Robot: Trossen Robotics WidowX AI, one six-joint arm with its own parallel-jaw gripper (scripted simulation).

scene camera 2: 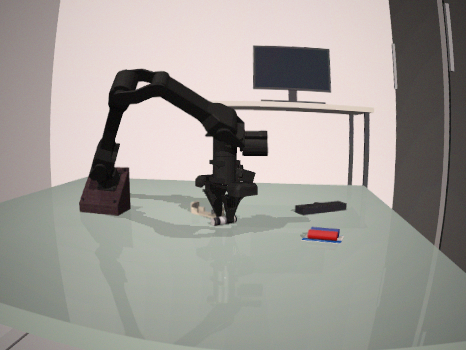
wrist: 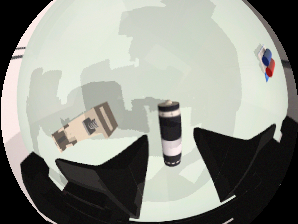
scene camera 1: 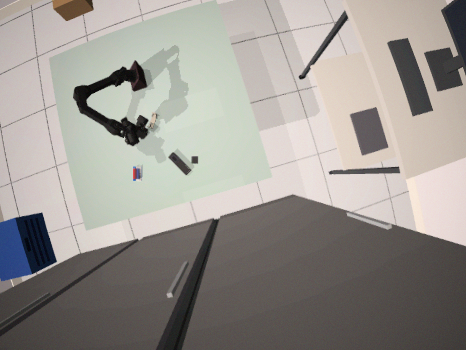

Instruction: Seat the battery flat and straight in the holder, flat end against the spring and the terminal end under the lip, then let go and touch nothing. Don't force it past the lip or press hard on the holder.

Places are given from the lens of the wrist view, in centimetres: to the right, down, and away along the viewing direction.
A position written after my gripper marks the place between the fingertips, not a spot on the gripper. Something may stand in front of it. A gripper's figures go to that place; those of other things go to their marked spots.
my gripper (wrist: 171, 135): 2, 2, 10
battery (wrist: 169, 116): 2, 0, 8
